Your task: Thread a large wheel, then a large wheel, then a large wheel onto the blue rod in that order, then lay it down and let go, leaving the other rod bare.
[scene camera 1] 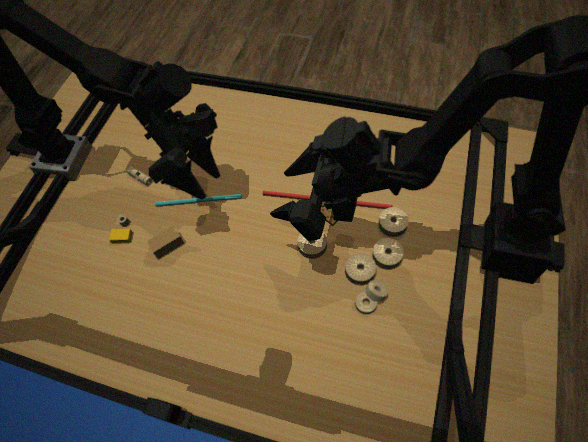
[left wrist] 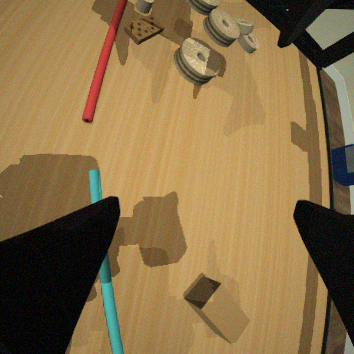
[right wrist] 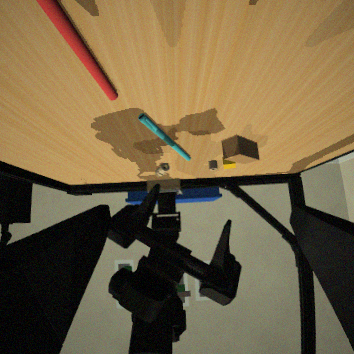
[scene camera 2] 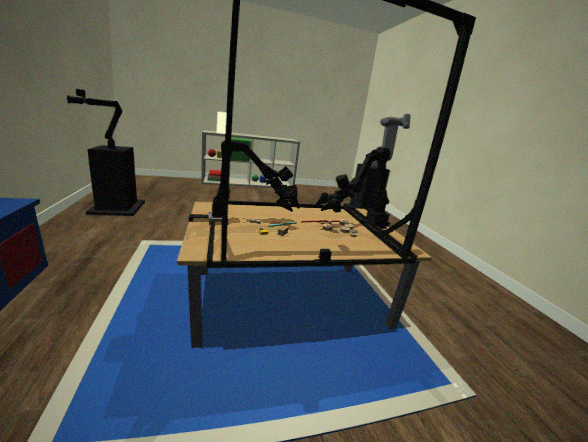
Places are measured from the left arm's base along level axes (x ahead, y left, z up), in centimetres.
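Where they show: left gripper, fingertip midpoint: (scene camera 1: 211, 187) (left wrist: 207, 206) (right wrist: 191, 202) (scene camera 2: 295, 209); right gripper, fingertip midpoint: (scene camera 1: 278, 193) (left wrist: 235, 11) (right wrist: 201, 213) (scene camera 2: 317, 207); left arm's base at its link origin: (scene camera 1: 57, 151) (right wrist: 165, 193) (scene camera 2: 218, 215); right arm's base at its link origin: (scene camera 1: 525, 229) (scene camera 2: 378, 211).
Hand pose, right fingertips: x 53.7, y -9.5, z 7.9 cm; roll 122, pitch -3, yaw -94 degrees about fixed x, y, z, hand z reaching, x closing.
Each offset is from my right fingertips to the top centre of the thing.
The blue rod @[dx -18.8, dy +3.3, dz -10.6 cm] (scene camera 1: 225, 198) (scene camera 2: 282, 224) (left wrist: 111, 310) (right wrist: 165, 136) lies bare on the table. My left gripper (scene camera 1: 211, 186) (left wrist: 207, 206) (right wrist: 191, 202) is open and empty above it; in the left wrist view one finger hides part of the rod. The bare red rod @[dx +7.5, dy +7.1, dz -10.6 cm] (scene camera 1: 372, 204) (left wrist: 102, 75) (right wrist: 80, 50) lies to the right of it in scene camera 1. My right gripper (scene camera 1: 279, 194) (right wrist: 201, 213) is open and empty, above the table. Its arm hides part of the red rod and of one large wheel @[dx +6.3, dy -3.4, dz -9.5 cm] (scene camera 1: 311, 247) (left wrist: 190, 67). Other large wheels @[dx +21.1, dy +3.5, dz -9.5 cm] (scene camera 1: 385, 220) @[dx +20.6, dy -3.5, dz -9.5 cm] (scene camera 1: 380, 252) @[dx +15.9, dy -7.4, dz -9.5 cm] (scene camera 1: 352, 270) lie flat to the right.
Two small wheels @[dx +17.7, dy -13.6, dz -10.3 cm] (scene camera 1: 360, 306) @[dx +19.3, dy -11.4, dz -8.5 cm] (scene camera 1: 383, 294) lie below the large ones. A dotted brown piece @[dx +8.2, dy +3.7, dz -10.7 cm] (scene camera 1: 330, 214) (left wrist: 145, 30) lies near the red rod. A brown block @[dx -22.0, dy -7.8, dz -8.5 cm] (scene camera 1: 169, 245) (left wrist: 217, 310) (right wrist: 240, 148), a yellow block @[dx -32.1, dy -7.5, dz -10.0 cm] (scene camera 1: 120, 235), a small nut @[dx -32.8, dy -4.1, dz -9.8 cm] (scene camera 1: 123, 220) and a beige peg @[dx -33.5, dy +7.3, dz -9.7 cm] (scene camera 1: 140, 176) lie at the left.
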